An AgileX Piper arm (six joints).
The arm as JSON. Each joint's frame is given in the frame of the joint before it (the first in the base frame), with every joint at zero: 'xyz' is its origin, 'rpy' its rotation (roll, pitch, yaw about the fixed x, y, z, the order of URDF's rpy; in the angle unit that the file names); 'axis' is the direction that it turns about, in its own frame. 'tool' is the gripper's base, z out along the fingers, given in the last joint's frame.
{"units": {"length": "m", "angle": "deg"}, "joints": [
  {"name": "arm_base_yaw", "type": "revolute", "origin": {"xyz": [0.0, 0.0, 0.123], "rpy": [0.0, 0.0, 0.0]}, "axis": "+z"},
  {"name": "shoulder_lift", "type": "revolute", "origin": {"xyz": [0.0, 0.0, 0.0], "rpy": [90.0, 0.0, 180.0]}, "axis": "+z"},
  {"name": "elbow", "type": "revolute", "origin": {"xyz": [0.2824, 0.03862, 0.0], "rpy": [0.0, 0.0, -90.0]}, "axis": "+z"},
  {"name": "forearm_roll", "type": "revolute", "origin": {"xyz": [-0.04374, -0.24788, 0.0], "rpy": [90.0, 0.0, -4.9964]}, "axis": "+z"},
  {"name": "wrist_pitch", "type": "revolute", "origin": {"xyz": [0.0, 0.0, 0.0], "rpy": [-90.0, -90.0, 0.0]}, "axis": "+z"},
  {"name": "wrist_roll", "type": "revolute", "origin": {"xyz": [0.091, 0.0, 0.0], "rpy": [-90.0, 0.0, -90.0]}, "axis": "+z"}
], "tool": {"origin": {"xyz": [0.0, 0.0, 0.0], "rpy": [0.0, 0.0, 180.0]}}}
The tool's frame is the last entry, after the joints.
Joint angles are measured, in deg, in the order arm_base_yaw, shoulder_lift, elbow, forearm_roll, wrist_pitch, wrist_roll. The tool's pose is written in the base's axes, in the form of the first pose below.
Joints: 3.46, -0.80, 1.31, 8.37, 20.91, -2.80
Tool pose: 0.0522, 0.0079, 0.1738; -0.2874, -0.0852, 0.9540; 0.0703, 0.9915, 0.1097; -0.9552, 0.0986, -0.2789
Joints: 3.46, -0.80, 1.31, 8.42, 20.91, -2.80
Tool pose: 0.0522, 0.0079, 0.1738; -0.2874, -0.0853, 0.9540; 0.0711, 0.9914, 0.1100; -0.9552, 0.0994, -0.2789
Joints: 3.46, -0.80, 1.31, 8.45, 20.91, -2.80
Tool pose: 0.0522, 0.0079, 0.1738; -0.2875, -0.0853, 0.9540; 0.0716, 0.9913, 0.1102; -0.9551, 0.1000, -0.2789
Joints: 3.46, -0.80, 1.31, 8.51, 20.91, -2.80
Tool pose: 0.0522, 0.0080, 0.1738; -0.2875, -0.0854, 0.9540; 0.0725, 0.9912, 0.1106; -0.9550, 0.1010, -0.2788
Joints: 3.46, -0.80, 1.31, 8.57, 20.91, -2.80
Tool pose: 0.0522, 0.0080, 0.1738; -0.2876, -0.0855, 0.9539; 0.0735, 0.9911, 0.1110; -0.9549, 0.1020, -0.2788
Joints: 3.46, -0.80, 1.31, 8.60, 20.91, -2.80
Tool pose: 0.0522, 0.0080, 0.1738; -0.2876, -0.0855, 0.9539; 0.0740, 0.9910, 0.1111; -0.9549, 0.1026, -0.2787
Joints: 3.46, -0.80, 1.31, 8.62, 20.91, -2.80
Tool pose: 0.0522, 0.0080, 0.1738; -0.2877, -0.0855, 0.9539; 0.0743, 0.9910, 0.1113; -0.9548, 0.1029, -0.2787
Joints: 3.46, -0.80, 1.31, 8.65, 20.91, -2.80
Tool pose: 0.0522, 0.0081, 0.1738; -0.2877, -0.0856, 0.9539; 0.0748, 0.9910, 0.1114; -0.9548, 0.1034, -0.2787
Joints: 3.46, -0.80, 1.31, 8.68, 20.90, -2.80
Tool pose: 0.0522, 0.0081, 0.1739; -0.2876, -0.0856, 0.9539; 0.0753, 0.9909, 0.1116; -0.9548, 0.1039, -0.2785
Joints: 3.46, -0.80, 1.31, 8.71, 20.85, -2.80
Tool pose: 0.0522, 0.0081, 0.1739; -0.2868, -0.0856, 0.9542; 0.0759, 0.9908, 0.1117; -0.9550, 0.1044, -0.2776
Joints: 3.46, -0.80, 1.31, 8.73, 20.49, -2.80
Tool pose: 0.0524, 0.0080, 0.1745; -0.2808, -0.0853, 0.9560; 0.0769, 0.9908, 0.1110; -0.9567, 0.1047, -0.2717
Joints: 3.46, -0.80, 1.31, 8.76, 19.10, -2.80
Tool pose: 0.0530, 0.0077, 0.1766; -0.2576, -0.0842, 0.9626; 0.0801, 0.9909, 0.1081; -0.9629, 0.1049, -0.2485
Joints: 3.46, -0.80, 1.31, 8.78, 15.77, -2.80
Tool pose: 0.0542, 0.0071, 0.1817; -0.2013, -0.0815, 0.9761; 0.0865, 0.9912, 0.1006; -0.9757, 0.1046, -0.1925
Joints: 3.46, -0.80, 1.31, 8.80, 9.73, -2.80
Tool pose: 0.0557, 0.0057, 0.1911; -0.0976, -0.0764, 0.9923; 0.0966, 0.9916, 0.0859; -0.9905, 0.1043, -0.0894
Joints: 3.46, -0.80, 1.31, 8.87, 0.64, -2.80
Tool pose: 0.0560, 0.0035, 0.2053; 0.0602, -0.0688, 0.9958; 0.1096, 0.9920, 0.0619; -0.9922, 0.1054, 0.0672
